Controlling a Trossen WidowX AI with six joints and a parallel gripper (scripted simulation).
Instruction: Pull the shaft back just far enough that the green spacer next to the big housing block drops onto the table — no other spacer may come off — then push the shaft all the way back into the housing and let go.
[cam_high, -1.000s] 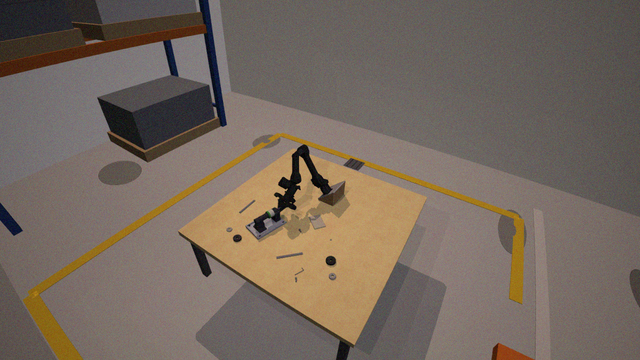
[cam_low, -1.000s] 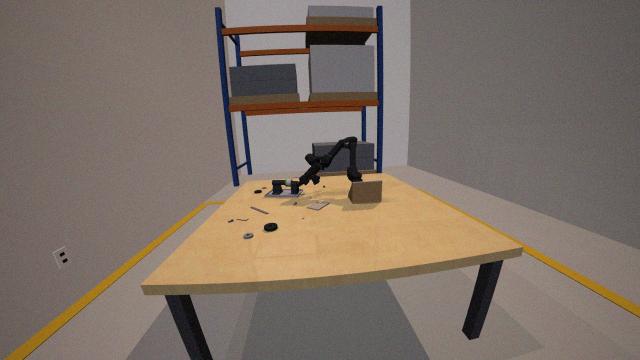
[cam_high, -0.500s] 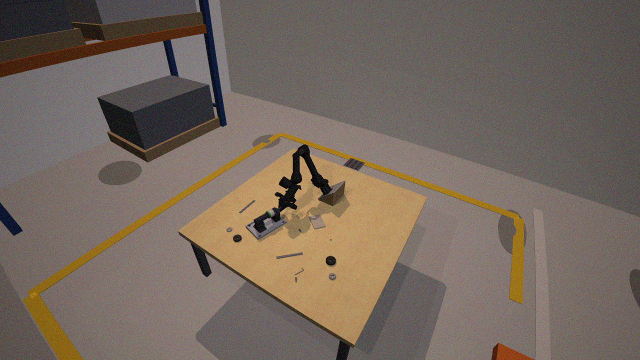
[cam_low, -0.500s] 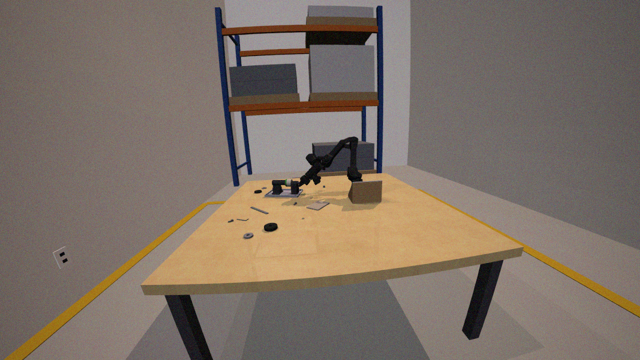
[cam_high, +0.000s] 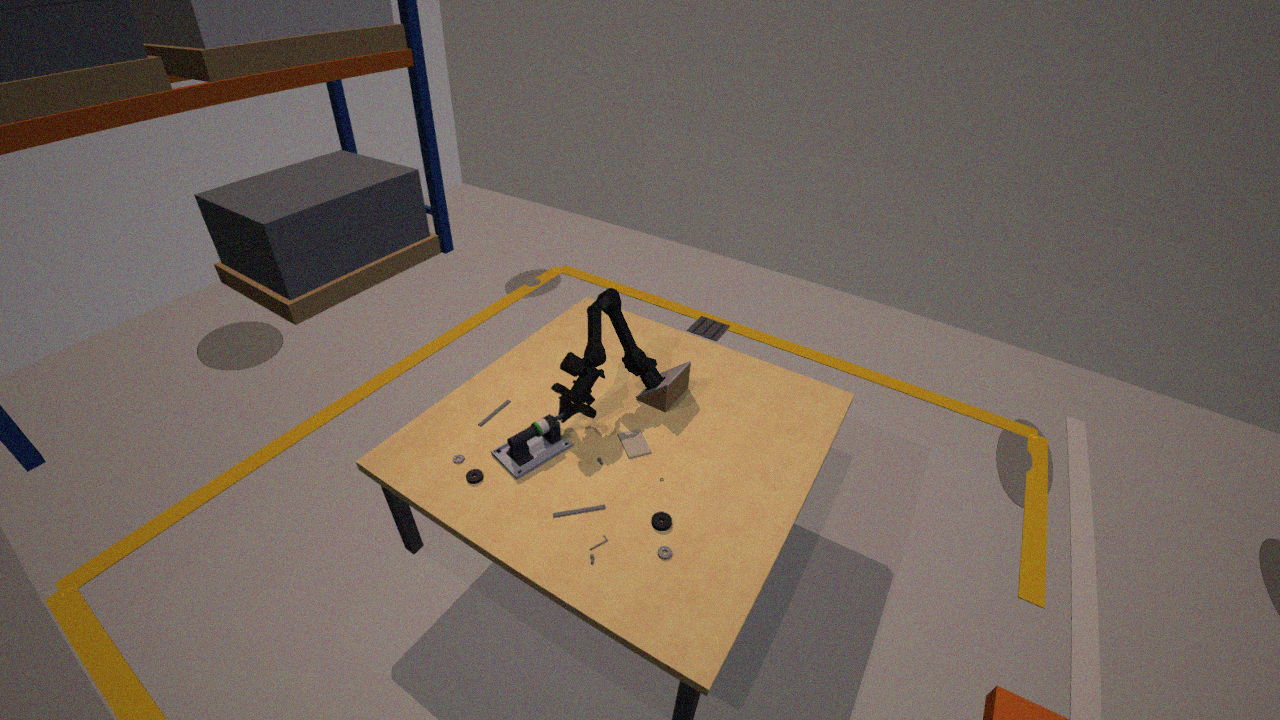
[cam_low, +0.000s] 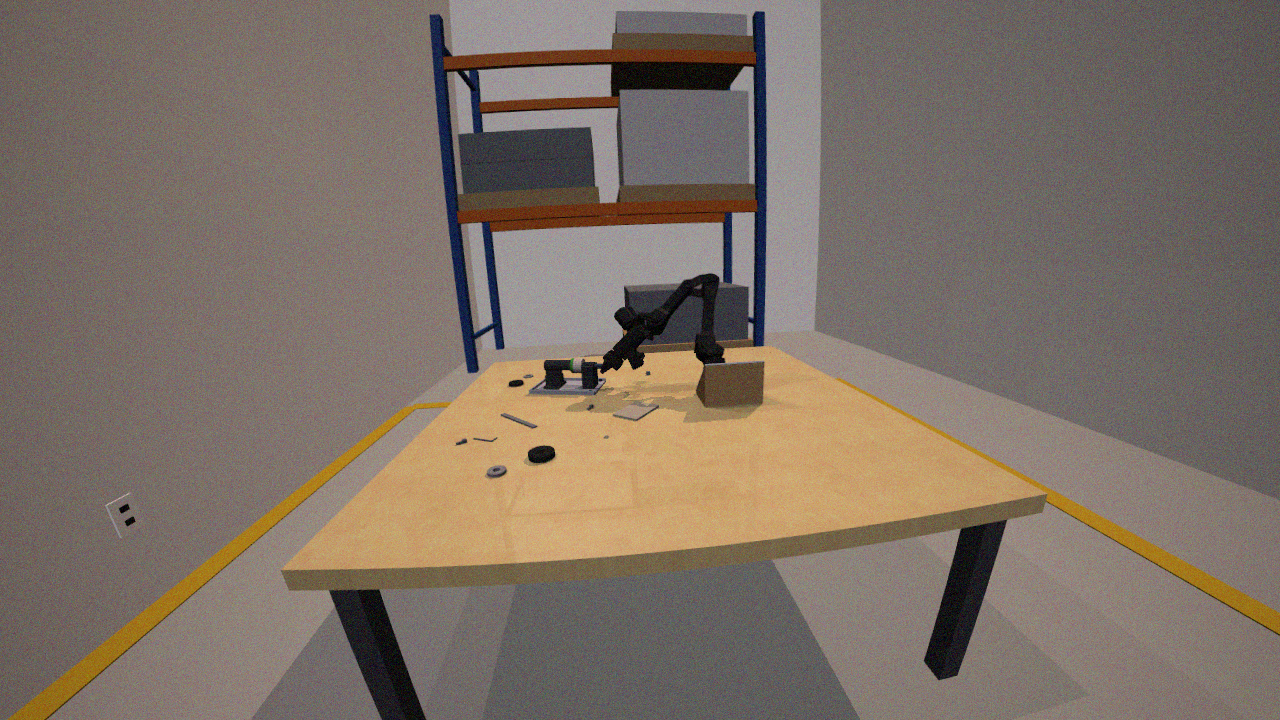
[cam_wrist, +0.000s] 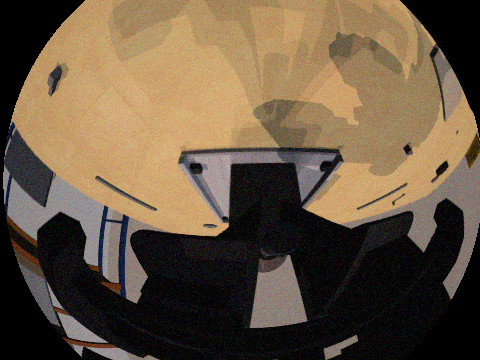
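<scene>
Right now my gripper tip is 5 cm short of the shaft, 2 cm below it and 1 cm to the left of it. The rest, counted from my gripper tip: grey plate: 23 cm to the left, 12 cm behind, 5 cm below; black disc: 49 cm to the left, 10 cm ahead, 5 cm below; hex key: 40 cm to the left, 26 cm ahead, 5 cm below.
</scene>
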